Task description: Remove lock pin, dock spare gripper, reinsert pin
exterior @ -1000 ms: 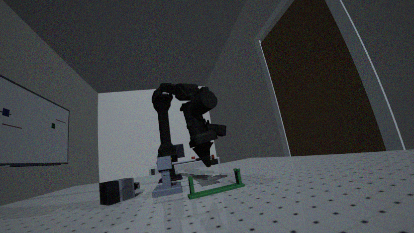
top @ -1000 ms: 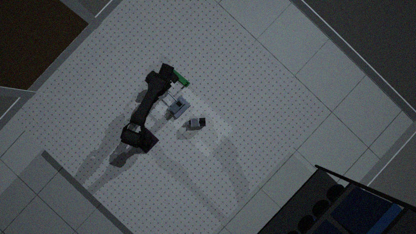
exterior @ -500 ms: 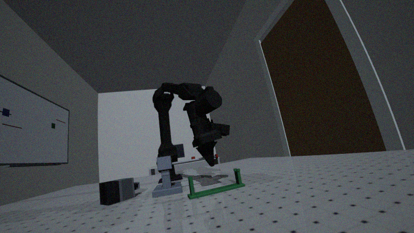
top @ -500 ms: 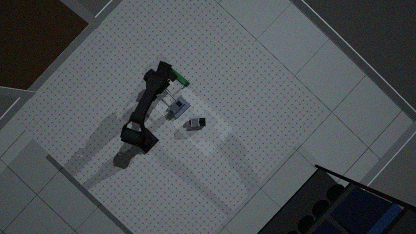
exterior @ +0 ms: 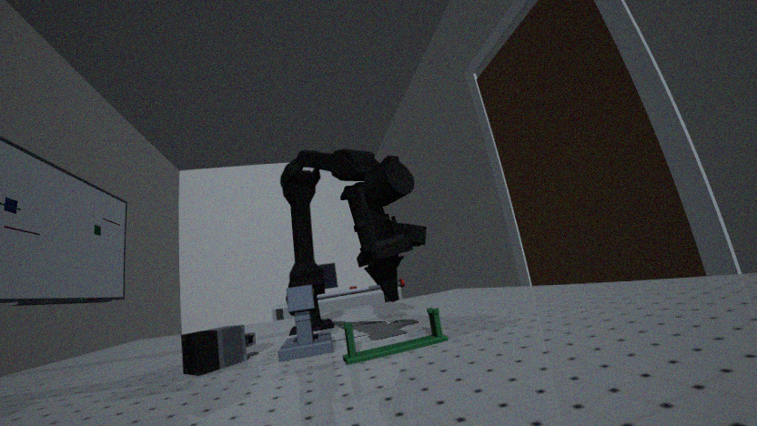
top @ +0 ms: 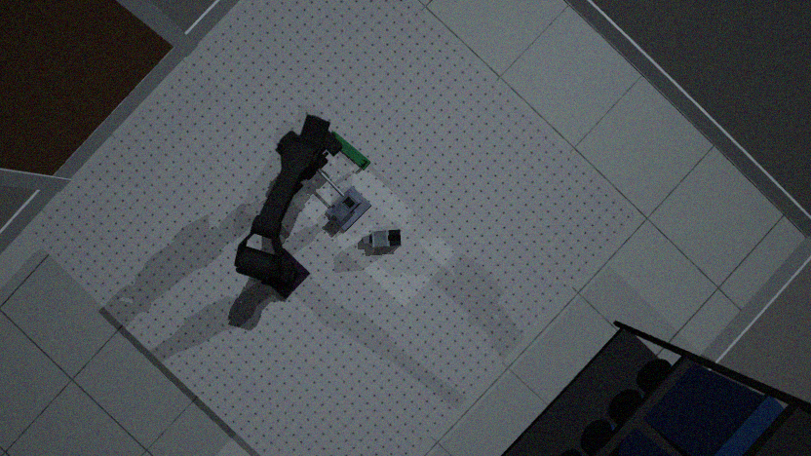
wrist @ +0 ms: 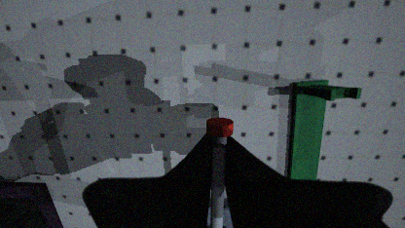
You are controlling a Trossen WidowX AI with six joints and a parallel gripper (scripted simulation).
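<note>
My gripper tip is 10 cm short of the green rack, 3 cm to the left of it and 3 cm above it. From my gripper tip the other things lie so: spare gripper: 28 cm to the right, 3 cm below, 1 cm behind; grey mount: 15 cm to the right, 1 cm below, 1 cm behind.
</note>
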